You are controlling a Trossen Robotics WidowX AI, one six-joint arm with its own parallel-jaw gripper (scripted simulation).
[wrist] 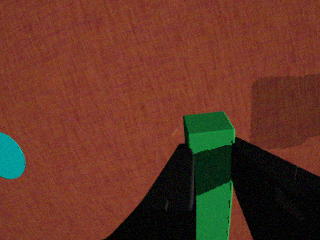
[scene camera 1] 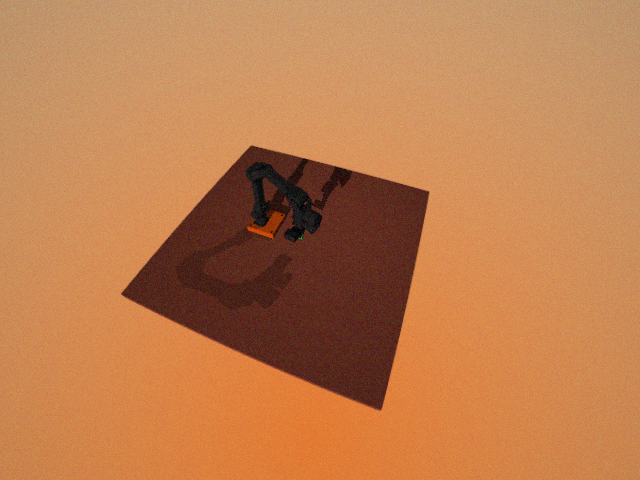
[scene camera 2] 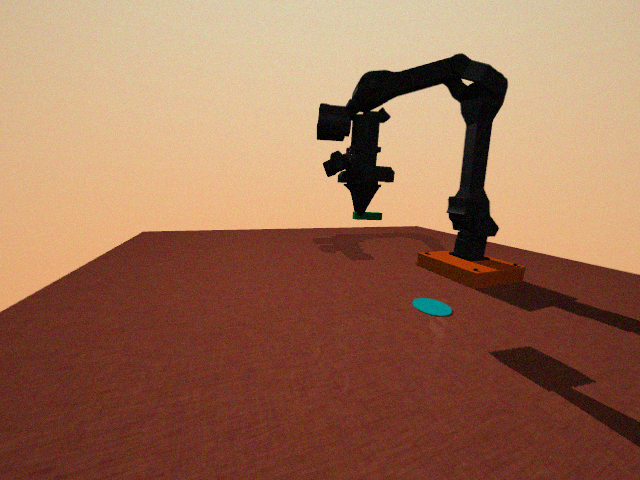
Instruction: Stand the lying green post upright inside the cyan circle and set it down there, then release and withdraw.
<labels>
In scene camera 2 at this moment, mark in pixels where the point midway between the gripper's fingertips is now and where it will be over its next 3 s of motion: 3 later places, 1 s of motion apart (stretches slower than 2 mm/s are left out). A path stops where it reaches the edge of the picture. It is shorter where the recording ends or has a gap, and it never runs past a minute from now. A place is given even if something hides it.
The gripper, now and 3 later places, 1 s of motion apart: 358, 215; 380, 217; 424, 218; 442, 223
</labels>
